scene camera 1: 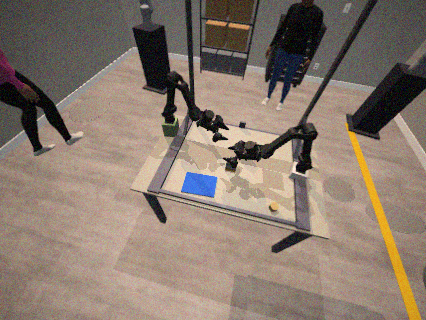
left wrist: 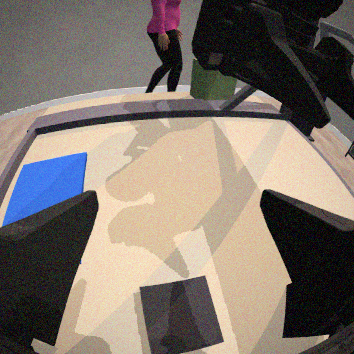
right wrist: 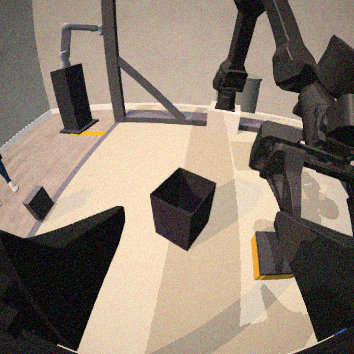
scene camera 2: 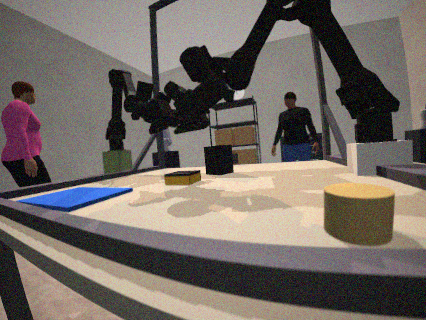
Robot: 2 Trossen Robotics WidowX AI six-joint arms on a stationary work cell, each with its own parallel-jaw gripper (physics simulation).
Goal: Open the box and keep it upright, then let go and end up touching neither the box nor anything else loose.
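Places are measured from the left arm's base along level axes (x ahead, y left, z up), in metres.
Where they show: left gripper, fingertip midpoint: (scene camera 1: 225, 153) (left wrist: 181, 198) (right wrist: 330, 245) (scene camera 2: 163, 132); right gripper, fingertip midpoint: (scene camera 1: 228, 134) (left wrist: 349, 124) (right wrist: 203, 217) (scene camera 2: 183, 123); left arm's base, origin of the base link: (scene camera 1: 300, 169) (right wrist: 224, 106) (scene camera 2: 374, 142); right arm's base, origin of the base link: (scene camera 1: 169, 120).
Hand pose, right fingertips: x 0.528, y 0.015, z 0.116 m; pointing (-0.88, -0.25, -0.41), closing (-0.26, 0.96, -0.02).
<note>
Each offset is from my right fingertips to the centre of the thing.
The dark box @(dx -0.108, dy -0.038, dz -0.137 m) (scene camera 2: 218, 160) (right wrist: 171, 220) stands upright on the table with its top open. Its lid @(dx -0.082, dy +0.119, dz -0.169 m) (scene camera 1: 230, 169) (scene camera 2: 182, 178) (left wrist: 180, 315) (right wrist: 270, 255), dark on top with yellow sides, lies flat on the table apart from the box. My left gripper (scene camera 1: 229, 154) (left wrist: 181, 198) is open and empty above the lid, with a gap to it in scene camera 2. My right gripper (scene camera 1: 226, 133) (right wrist: 203, 217) is open and empty, raised above the table and apart from the box. In scene camera 1 the box is hidden behind my left gripper.
A blue mat @(dx +0.060, dy +0.331, dz -0.179 m) (scene camera 1: 199, 184) (scene camera 2: 75, 198) (left wrist: 50, 185) lies on the table. A yellow cylinder @(dx -0.416, dy +0.300, dz -0.165 m) (scene camera 1: 273, 206) (scene camera 2: 358, 215) stands near the front edge in scene camera 2. A small dark block @(dx -0.035, dy -0.316, dz -0.152 m) (scene camera 1: 242, 125) (right wrist: 39, 203) is at the table's far edge in scene camera 1.
</note>
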